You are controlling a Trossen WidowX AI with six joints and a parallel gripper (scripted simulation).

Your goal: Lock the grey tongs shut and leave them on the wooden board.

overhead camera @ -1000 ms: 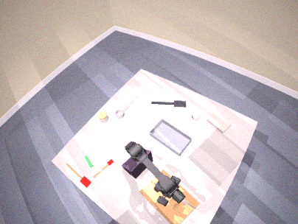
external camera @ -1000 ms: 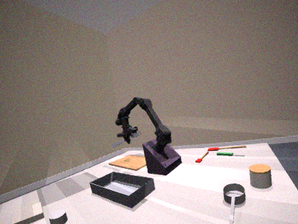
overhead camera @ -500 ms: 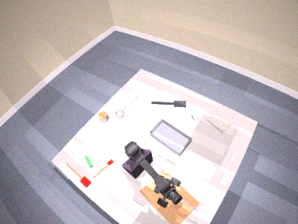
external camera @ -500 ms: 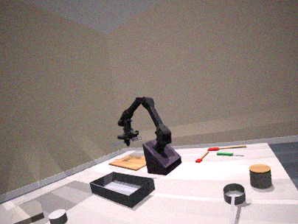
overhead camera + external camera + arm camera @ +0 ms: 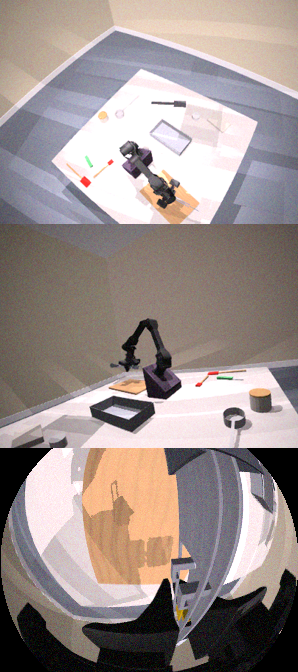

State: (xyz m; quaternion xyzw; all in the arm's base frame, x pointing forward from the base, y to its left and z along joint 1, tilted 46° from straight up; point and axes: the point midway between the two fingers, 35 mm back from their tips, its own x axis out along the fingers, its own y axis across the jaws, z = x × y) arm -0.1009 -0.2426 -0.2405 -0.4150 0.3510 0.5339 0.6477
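My gripper tip is now 30 mm to the right of the wooden board and 120 mm above it. Also, from my gripper tip: flat pale block: 760 mm ahead, 30 mm to the left, 110 mm below; then black spatula: 700 mm ahead, 490 mm to the left, 120 mm below; then grey roasting tin: 400 mm ahead, 290 mm to the left, 100 mm below.
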